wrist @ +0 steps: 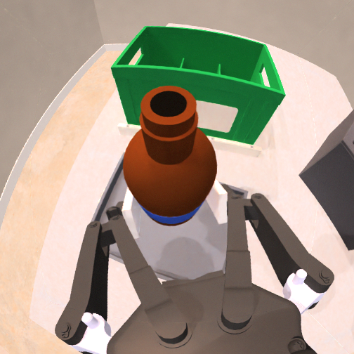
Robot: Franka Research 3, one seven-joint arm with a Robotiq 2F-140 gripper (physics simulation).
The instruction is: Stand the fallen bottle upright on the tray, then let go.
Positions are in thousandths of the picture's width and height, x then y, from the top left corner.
Labels:
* my gripper: 479,521
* brown bottle: 479,470

